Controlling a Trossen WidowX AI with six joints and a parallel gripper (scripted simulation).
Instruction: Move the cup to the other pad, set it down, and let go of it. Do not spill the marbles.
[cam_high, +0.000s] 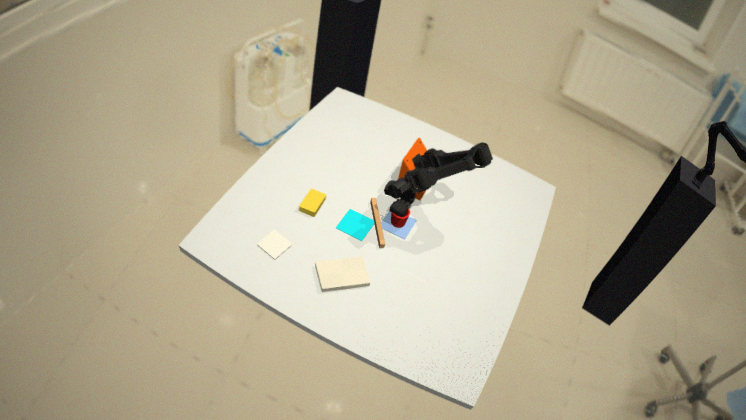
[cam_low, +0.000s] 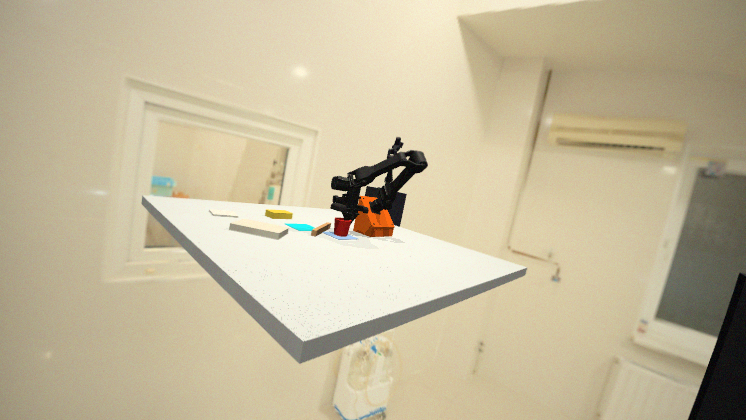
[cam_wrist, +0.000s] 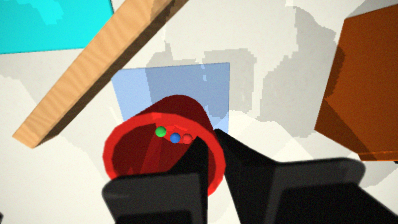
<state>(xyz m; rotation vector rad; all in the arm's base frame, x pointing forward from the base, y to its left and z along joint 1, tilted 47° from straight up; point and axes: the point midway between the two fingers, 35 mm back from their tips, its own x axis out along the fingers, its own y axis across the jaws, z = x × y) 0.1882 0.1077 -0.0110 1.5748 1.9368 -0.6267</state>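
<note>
The red marble lies 2 cm ahead of my gripper tip, 2 cm to the left of it and 2 cm below it. From my gripper tip the other things lie so: red cup (3 cm ahead); then wooden stick (9 cm ahead, 6 cm to the right, 4 cm below); then blue marble (3 cm ahead, 2 cm to the left, 2 cm below).
</note>
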